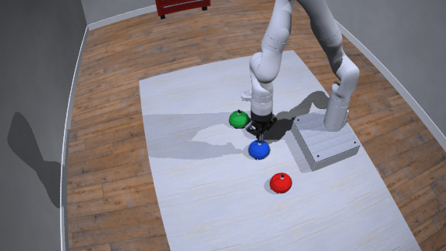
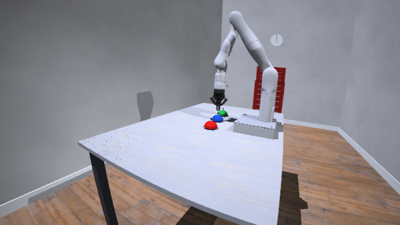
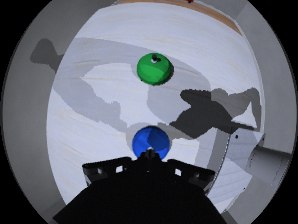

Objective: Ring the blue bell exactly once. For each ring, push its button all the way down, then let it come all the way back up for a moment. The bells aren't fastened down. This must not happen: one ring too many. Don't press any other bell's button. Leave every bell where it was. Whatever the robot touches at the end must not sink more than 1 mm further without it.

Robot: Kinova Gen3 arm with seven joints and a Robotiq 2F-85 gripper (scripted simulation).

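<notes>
The blue bell is 50 mm below my hand. Round my hand: red bell 170 mm to the left, 50 mm below, 40 mm behind; green bell 170 mm to the right, 50 mm below, 40 mm ahead.
</notes>
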